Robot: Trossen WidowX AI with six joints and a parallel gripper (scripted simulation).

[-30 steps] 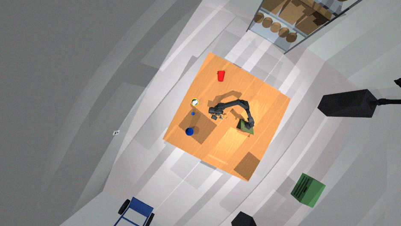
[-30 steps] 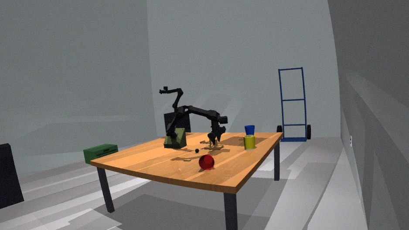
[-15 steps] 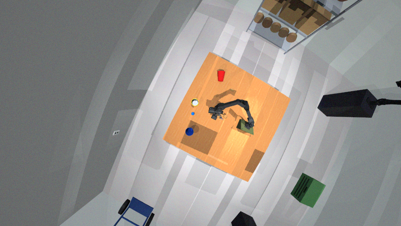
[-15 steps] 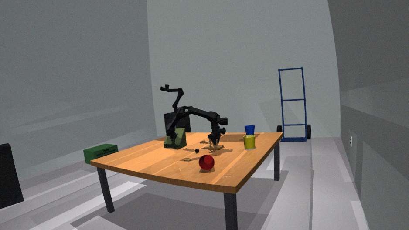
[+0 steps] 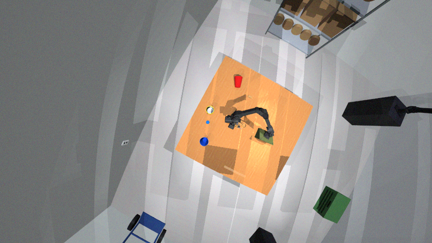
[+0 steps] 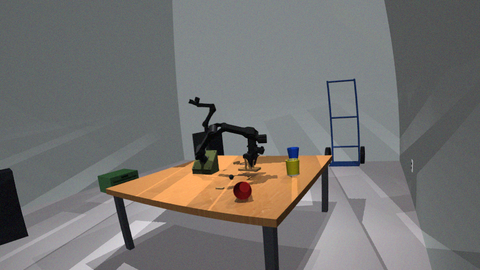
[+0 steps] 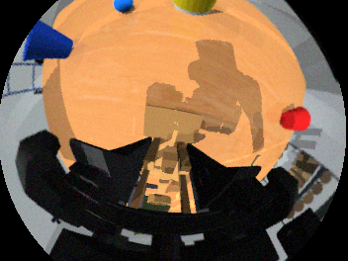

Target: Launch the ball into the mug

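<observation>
Right now the dark ball is 15 cm to the right of my gripper tip, 8 cm behind it and 4 cm below it. The rest, counted from my gripper tip: blue ball: 23 cm ahead, 18 cm to the left, 4 cm below; wooden catapult: 7 cm behind, 2 cm above, 1 cm to the left; yellow mug: 28 cm ahead, 5 cm to the left, 3 cm below.
</observation>
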